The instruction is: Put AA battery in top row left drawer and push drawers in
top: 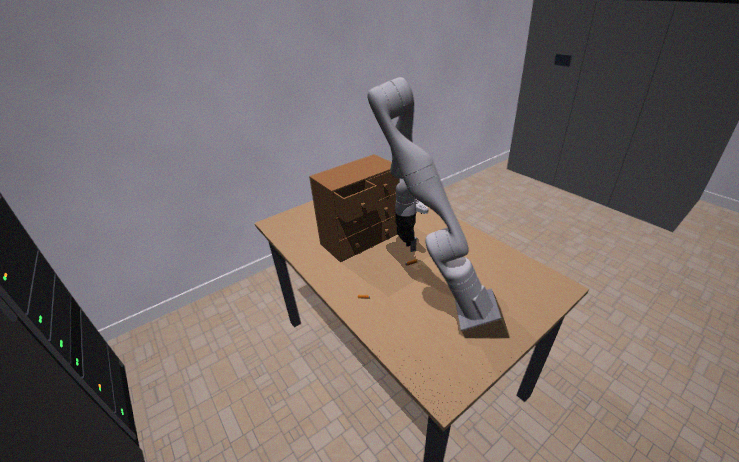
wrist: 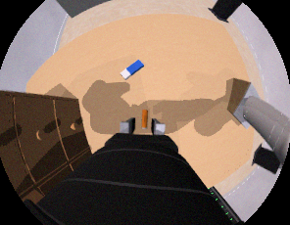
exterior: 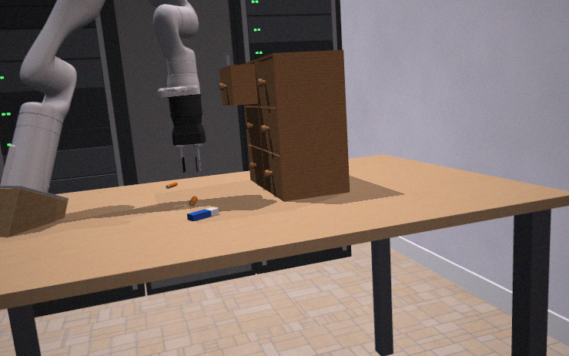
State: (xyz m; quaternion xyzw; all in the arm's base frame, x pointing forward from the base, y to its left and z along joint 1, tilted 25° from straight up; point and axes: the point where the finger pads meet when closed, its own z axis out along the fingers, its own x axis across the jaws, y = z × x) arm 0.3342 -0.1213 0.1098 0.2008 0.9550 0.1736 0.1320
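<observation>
The orange AA battery is 90 mm below my hand. The rest, counted from my hand: white eraser (10 mm behind, 140 mm to the right, 90 mm below).
</observation>
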